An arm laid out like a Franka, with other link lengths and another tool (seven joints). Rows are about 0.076 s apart.
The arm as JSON. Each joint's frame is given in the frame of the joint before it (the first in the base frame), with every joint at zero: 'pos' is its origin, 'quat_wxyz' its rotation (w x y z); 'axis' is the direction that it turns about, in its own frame. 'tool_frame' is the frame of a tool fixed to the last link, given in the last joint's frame.
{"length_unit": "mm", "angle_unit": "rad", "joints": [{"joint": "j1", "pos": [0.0, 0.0, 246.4], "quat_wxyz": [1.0, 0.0, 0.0, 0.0], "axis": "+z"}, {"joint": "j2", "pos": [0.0, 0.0, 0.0], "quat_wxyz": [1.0, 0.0, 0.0, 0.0], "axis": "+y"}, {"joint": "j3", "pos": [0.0, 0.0, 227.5], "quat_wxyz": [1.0, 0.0, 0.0, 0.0], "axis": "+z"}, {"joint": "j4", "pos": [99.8, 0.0, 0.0], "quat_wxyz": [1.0, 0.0, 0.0, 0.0], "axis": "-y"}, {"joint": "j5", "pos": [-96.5, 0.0, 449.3], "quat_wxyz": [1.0, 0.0, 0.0, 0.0], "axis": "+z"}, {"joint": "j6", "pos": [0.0, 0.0, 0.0], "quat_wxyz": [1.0, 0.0, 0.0, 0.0], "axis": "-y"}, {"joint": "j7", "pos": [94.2, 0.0, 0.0], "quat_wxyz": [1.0, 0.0, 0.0, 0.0], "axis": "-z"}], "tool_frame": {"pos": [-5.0, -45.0, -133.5], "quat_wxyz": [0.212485, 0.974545, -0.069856, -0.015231]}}
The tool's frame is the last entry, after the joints.
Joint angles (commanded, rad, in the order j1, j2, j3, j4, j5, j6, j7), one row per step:
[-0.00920 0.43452 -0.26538 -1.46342 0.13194 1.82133 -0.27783]
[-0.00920 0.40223 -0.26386 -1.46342 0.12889 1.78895 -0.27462]
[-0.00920 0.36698 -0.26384 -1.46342 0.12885 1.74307 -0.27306]
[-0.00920 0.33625 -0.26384 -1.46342 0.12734 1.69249 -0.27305]
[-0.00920 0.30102 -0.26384 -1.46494 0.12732 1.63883 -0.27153]
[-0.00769 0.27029 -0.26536 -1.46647 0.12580 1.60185 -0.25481]
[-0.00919 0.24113 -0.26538 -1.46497 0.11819 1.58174 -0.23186]
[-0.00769 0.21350 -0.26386 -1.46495 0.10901 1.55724 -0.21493]
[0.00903 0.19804 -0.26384 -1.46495 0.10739 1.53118 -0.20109]
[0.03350 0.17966 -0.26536 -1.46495 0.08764 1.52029 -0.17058]
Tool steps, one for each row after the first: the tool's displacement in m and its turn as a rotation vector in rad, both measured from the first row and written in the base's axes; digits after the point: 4 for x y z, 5 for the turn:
[-0.0039 0.0020 0.0196 0.00661 -0.00034 -0.00033]
[-0.0104 0.0040 0.0400 0.01920 0.00846 -0.00068]
[-0.0181 0.0060 0.0567 0.03180 0.02665 0.00129]
[-0.0273 0.0084 0.0752 0.04683 0.04443 0.00188]
[-0.0353 0.0100 0.0921 0.05408 0.05207 -0.01264]
[-0.0418 0.0091 0.1111 0.05009 0.04413 -0.03455]
[-0.0483 0.0110 0.1276 0.04680 0.04352 -0.04607]
[-0.0510 0.0229 0.1357 0.05039 0.05492 -0.04166]
[-0.0525 0.0358 0.1476 0.03097 0.05359 -0.04741]

